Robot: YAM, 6 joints.
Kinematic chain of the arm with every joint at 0, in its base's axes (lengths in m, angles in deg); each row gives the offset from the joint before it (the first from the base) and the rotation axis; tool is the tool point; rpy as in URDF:
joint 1: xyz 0 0 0.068 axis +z
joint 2: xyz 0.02 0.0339 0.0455 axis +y
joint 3: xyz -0.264 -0.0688 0 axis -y
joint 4: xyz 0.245 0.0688 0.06 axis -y
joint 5: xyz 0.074 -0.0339 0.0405 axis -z
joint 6: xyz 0.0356 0 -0.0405 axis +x
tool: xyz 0 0 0 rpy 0 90 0
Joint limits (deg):
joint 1: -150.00..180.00
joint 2: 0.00..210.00
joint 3: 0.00..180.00
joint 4: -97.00..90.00
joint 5: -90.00..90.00
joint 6: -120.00..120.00
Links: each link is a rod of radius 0.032 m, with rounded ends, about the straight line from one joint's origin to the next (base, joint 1, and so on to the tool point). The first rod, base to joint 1, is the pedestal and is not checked.
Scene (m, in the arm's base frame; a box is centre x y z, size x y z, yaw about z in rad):
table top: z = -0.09
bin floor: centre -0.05 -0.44 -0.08 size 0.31 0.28 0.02 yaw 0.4
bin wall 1: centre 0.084 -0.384 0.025 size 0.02 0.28 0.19 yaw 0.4
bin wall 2: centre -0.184 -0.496 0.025 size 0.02 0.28 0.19 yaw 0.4
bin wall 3: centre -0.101 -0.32 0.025 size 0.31 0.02 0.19 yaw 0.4
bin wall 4: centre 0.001 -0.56 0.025 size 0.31 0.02 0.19 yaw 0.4
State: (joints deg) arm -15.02 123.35 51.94 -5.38 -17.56 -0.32
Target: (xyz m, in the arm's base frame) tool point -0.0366 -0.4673 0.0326
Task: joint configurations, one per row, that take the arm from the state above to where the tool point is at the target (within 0.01 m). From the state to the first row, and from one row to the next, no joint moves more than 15 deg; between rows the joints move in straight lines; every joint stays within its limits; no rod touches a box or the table.
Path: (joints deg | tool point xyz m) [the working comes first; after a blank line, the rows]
Joints at the target: -95.28 138.06 81.27 5.35 -10.60 -0.32
Straight joint move there: touches bin wall 1.

1: -28.84 122.28 59.83 -1.27 -8.46 -4.53 | 0.3318 -0.1767 0.0493
2: -42.66 121.21 67.73 2.84 0.63 -8.74 | 0.3088 -0.2851 0.0934
3: -56.48 120.14 75.62 6.95 9.73 -12.96 | 0.2467 -0.3833 0.1463
4: -69.43 118.29 78.26 6.34 2.78 -8.74 | 0.1609 -0.4336 0.1736
5: -82.37 116.44 80.90 5.73 -4.16 -4.53 | 0.0645 -0.4623 0.2019
6: -95.32 114.59 83.55 5.11 -11.11 -0.32 | -0.0366 -0.4673 0.2310
7: -95.30 126.32 82.41 5.23 -10.85 -0.32 | -0.0376 -0.4781 0.1314
8: -95.28 138.06 81.27 5.35 -10.60 -0.32 | -0.0366 -0.4673 0.0326

